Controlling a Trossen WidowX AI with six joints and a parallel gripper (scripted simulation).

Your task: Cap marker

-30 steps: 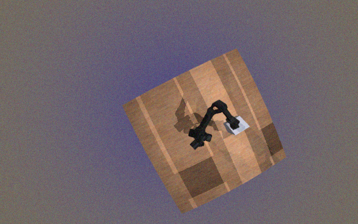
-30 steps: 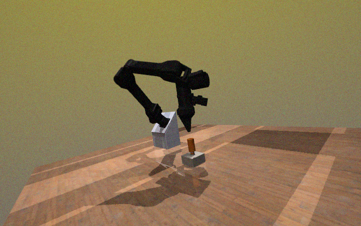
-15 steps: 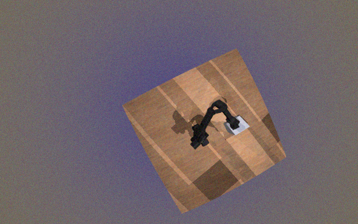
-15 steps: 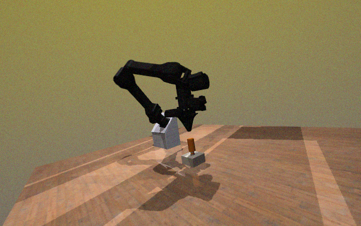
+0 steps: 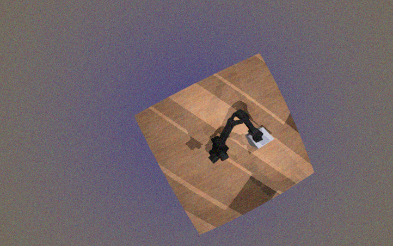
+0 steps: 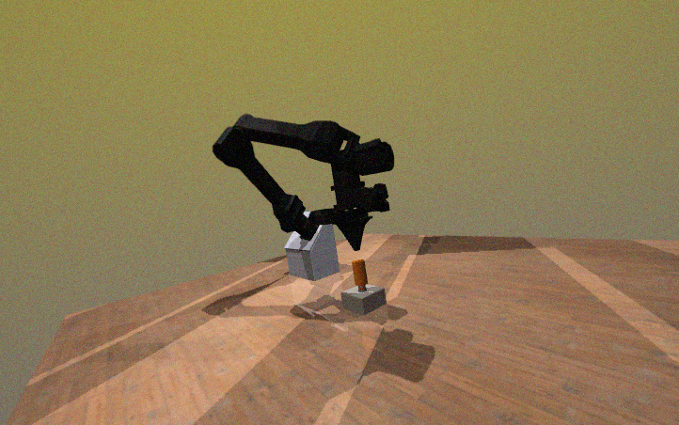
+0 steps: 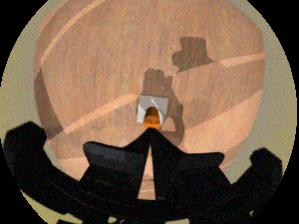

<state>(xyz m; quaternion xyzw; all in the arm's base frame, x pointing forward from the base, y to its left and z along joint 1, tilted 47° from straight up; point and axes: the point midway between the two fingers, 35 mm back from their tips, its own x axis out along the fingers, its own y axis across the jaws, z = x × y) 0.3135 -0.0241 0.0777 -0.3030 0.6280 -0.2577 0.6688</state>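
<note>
Right now my gripper tip is 50 mm above the orange cap. From my gripper tip the other things lie so: grey marker (60 mm below); then grey holder block (110 mm below).
</note>
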